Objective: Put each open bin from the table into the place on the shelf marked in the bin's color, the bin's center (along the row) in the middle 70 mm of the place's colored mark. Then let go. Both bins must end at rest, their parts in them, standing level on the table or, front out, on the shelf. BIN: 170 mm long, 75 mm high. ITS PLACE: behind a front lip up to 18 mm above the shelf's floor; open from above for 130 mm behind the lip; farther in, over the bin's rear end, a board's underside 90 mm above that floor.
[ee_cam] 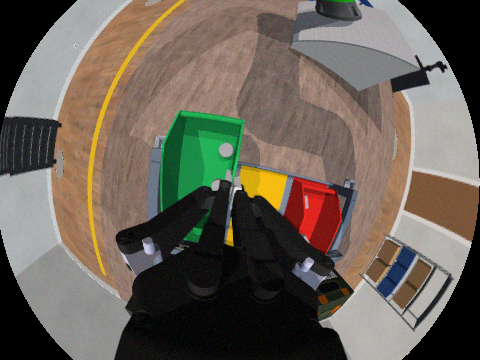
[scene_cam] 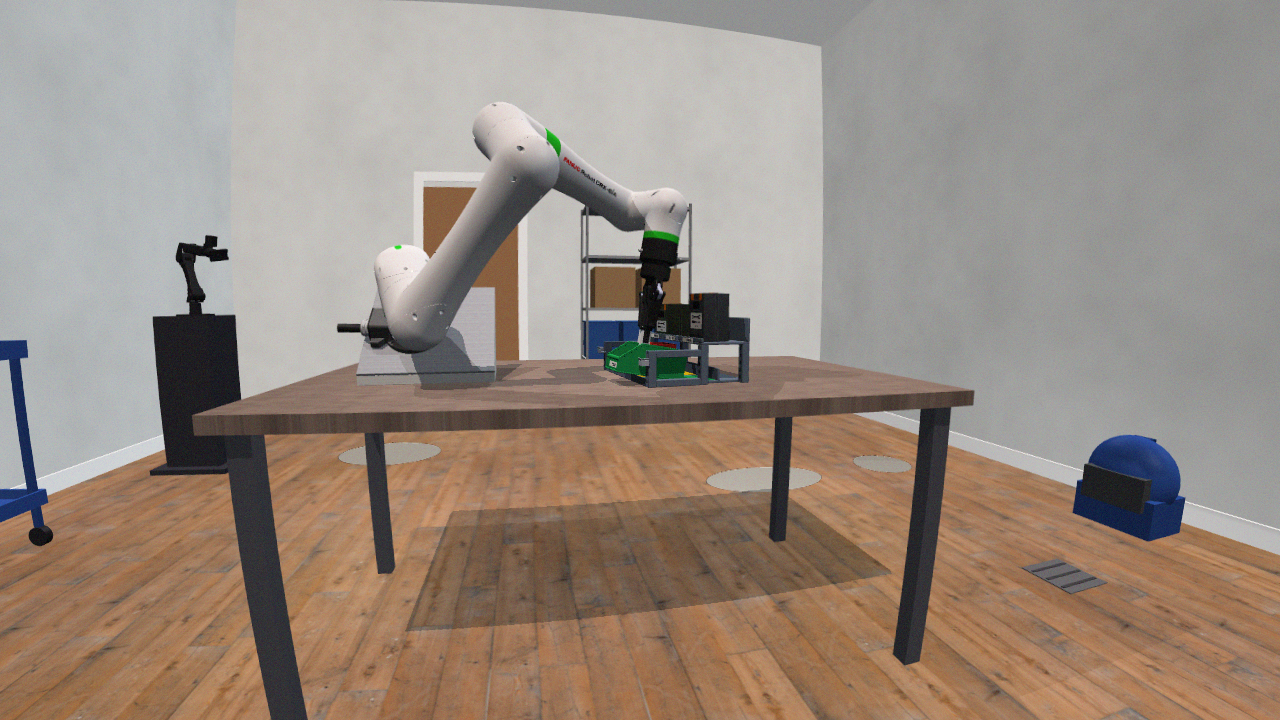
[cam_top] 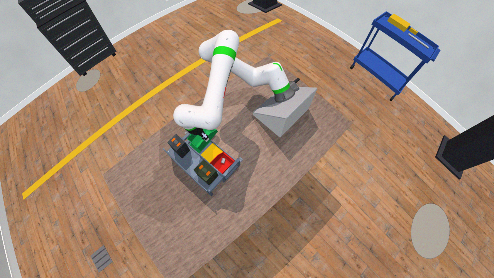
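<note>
My gripper is now 10 mm past the green bin, 50 mm to the left of it and 40 mm above it. From my hand the other things lie so: red bin 50 mm ahead, 180 mm to the left, 50 mm below.
</note>
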